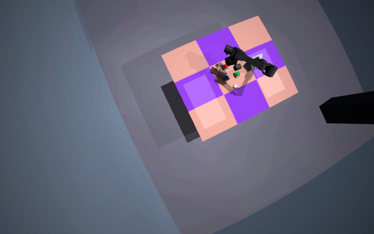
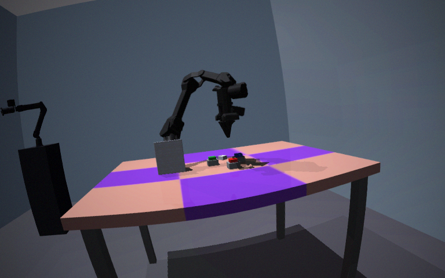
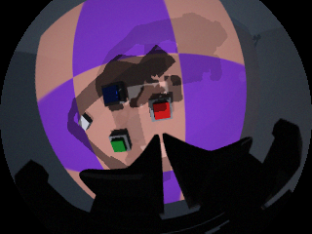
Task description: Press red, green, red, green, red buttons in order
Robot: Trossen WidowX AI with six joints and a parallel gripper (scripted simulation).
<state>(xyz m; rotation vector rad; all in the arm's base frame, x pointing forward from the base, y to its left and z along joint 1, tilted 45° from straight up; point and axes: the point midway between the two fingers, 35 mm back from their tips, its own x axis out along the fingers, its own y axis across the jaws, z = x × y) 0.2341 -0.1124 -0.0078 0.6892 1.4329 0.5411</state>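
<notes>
My gripper tip is now 10 mm short of the red button, 20 mm to the left of it and 100 mm above it. Also, from my gripper tip: green button 60 mm behind, 100 mm to the left, 100 mm below; then small white block 20 mm ahead, 190 mm to the left, 120 mm below; then blue button 60 mm ahead, 80 mm to the left, 100 mm below.
</notes>
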